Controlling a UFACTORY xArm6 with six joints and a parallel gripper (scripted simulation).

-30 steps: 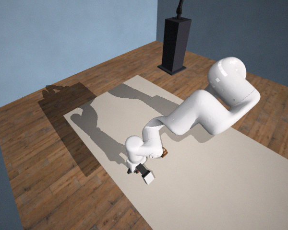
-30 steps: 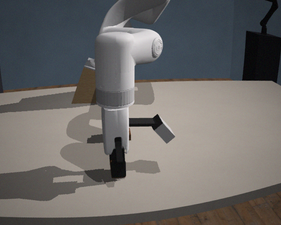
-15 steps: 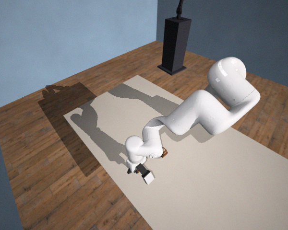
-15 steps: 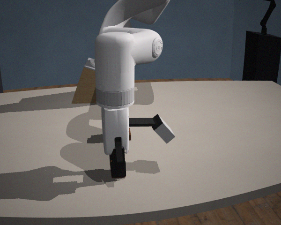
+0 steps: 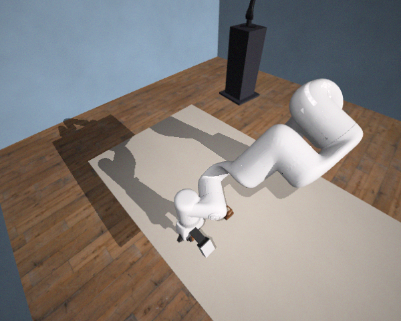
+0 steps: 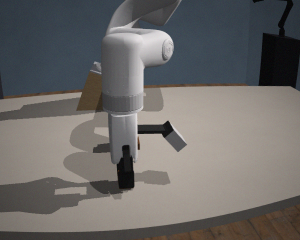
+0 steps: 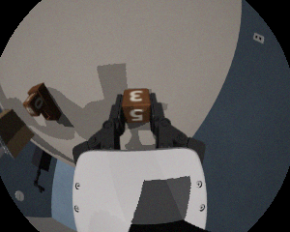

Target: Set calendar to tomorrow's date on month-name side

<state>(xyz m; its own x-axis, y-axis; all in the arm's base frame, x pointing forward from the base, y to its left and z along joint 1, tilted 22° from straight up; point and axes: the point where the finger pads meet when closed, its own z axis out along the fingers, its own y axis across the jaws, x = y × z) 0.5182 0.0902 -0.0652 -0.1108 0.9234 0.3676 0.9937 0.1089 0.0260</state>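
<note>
Now: hand 180 mm past the brown cube and 10 mm to the right of it. From my hand the other things lie so: brown calendar tray (180 mm behind, 20 mm below, 10 mm to the right); then brown digit cube (10 mm below).
</note>
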